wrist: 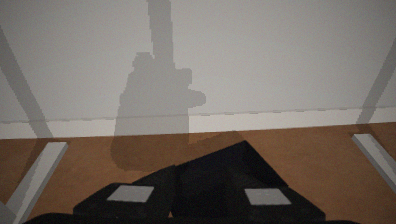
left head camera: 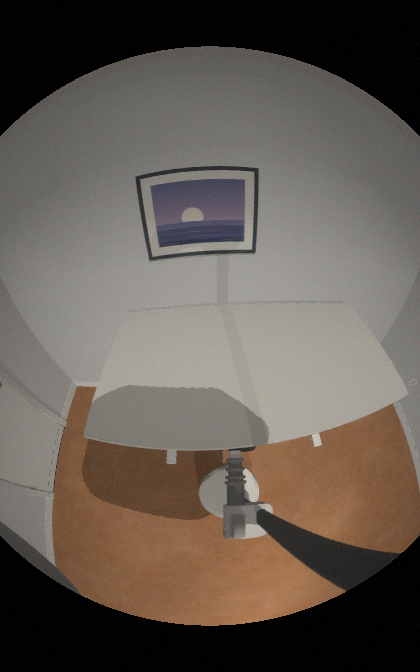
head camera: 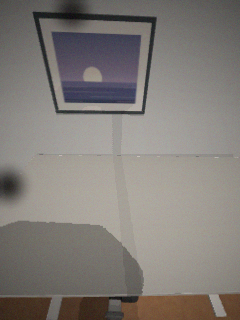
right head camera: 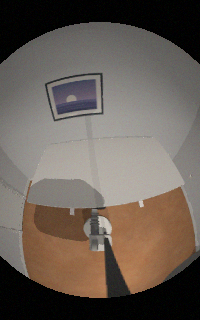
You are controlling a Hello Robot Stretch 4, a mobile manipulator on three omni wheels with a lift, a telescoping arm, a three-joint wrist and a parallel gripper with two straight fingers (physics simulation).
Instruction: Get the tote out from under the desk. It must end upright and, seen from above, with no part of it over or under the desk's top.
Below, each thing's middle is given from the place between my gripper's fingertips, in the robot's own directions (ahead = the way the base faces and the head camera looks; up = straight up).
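Scene:
Measured from my hand, the black tote (wrist: 200, 183) is 60 mm to the right, 250 mm ahead and 400 mm below; the framed picture (head camera: 96, 64) is 230 mm to the left of my hand, 540 mm ahead of it and 1030 mm above it.

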